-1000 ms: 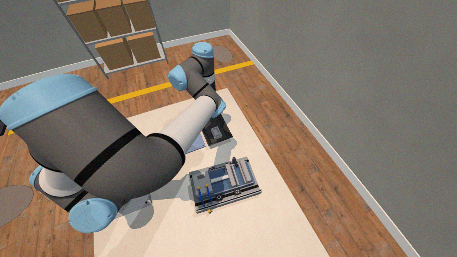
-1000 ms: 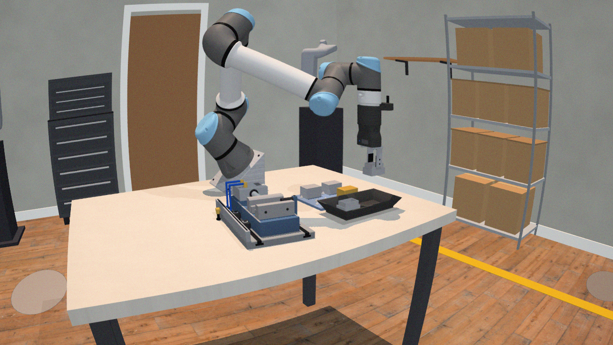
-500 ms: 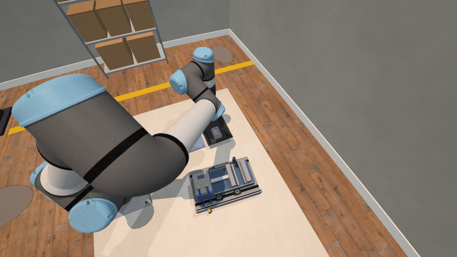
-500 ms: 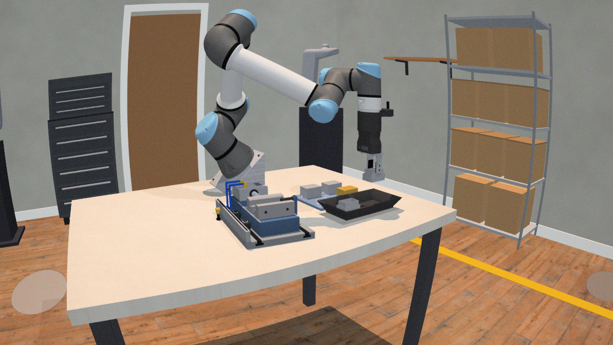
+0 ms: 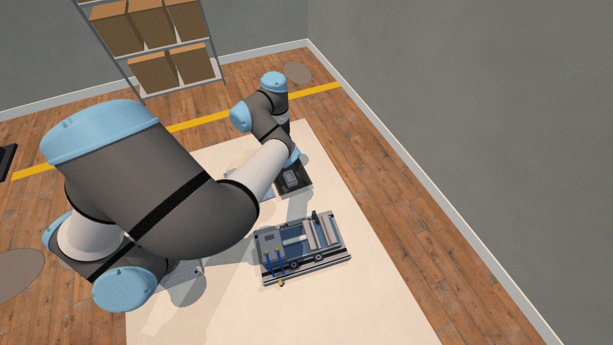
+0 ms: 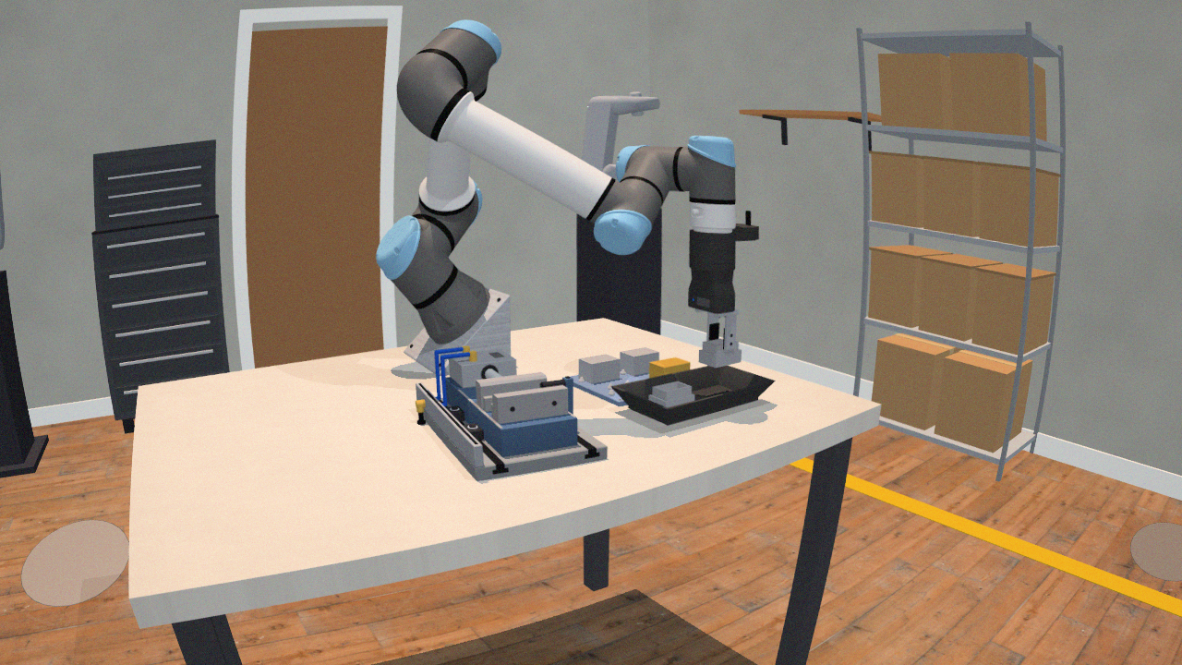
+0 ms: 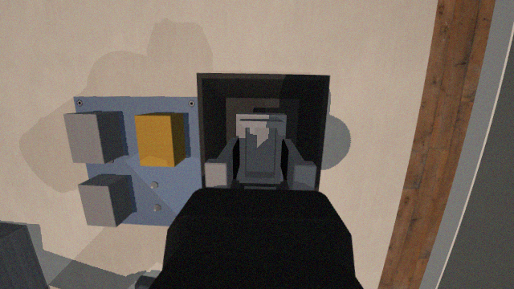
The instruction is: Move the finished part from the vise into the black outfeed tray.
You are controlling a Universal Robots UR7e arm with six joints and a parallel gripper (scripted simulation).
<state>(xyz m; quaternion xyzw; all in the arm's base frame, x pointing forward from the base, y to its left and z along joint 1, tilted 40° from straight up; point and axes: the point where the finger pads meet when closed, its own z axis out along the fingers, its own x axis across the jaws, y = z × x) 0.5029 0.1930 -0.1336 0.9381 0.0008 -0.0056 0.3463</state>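
The yellow block is 120 mm behind my hand, 90 mm below it and 10 mm to the right of it. Round my hand: grey actuator box (350 mm to the right, 160 mm behind, 40 mm below).
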